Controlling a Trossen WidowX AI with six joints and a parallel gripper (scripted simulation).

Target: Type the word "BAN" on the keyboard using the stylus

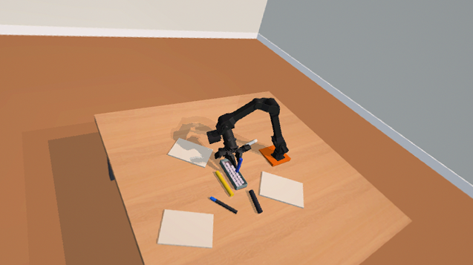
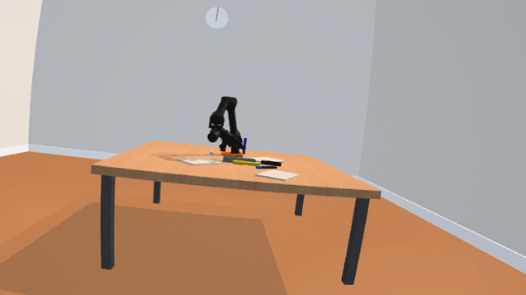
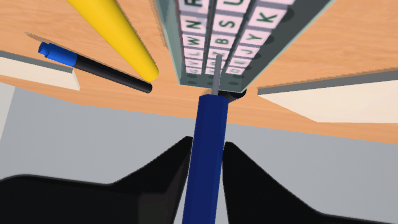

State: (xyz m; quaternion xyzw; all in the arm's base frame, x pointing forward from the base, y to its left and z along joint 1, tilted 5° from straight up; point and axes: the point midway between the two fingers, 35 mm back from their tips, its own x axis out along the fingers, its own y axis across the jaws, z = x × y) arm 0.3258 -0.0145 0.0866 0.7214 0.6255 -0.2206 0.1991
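My gripper tip is now 7 cm short of the yellow marker, 1 cm to the right of it and 7 cm above it. The rest, counted from my gripper tip: stylus tip (5 cm below); then stylus (2 cm below); then black marker (17 cm to the left, 7 cm below).
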